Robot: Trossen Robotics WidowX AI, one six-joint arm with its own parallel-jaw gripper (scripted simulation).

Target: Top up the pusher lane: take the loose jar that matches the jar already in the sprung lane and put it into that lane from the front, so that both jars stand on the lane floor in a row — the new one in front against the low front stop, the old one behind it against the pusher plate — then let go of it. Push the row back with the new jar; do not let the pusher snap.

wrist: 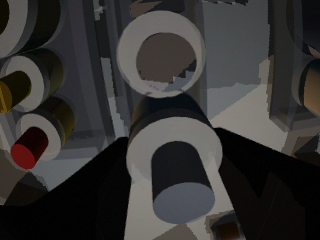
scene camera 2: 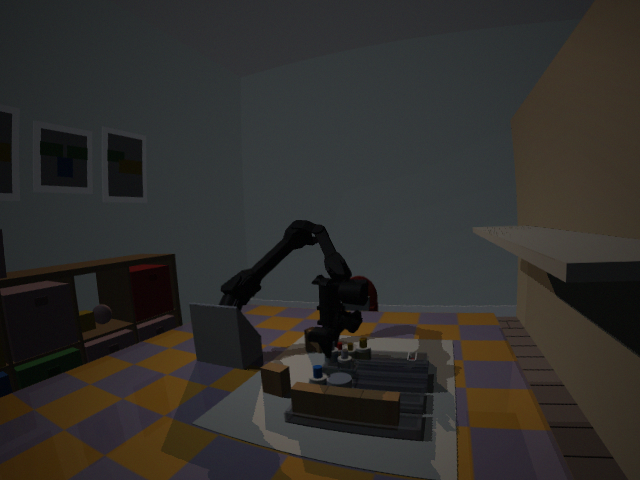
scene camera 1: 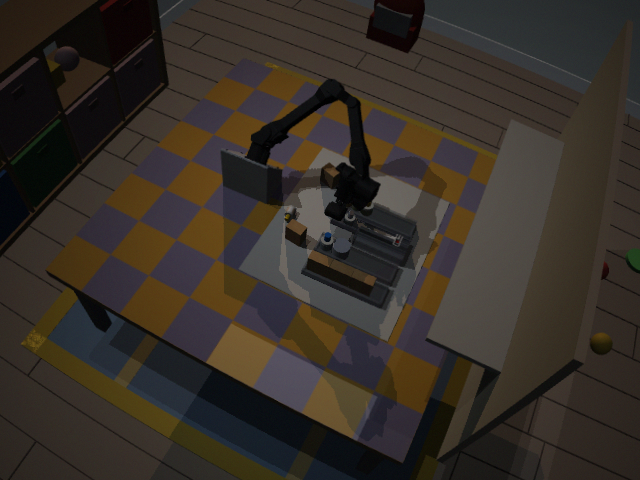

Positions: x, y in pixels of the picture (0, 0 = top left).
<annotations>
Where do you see a brown box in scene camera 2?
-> At 306, 398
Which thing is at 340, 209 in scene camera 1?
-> My gripper.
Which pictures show my gripper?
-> The wrist view, scene camera 2 and scene camera 1: all of them.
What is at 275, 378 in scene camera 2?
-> A brown box.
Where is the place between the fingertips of my gripper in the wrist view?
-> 171, 141
</annotations>
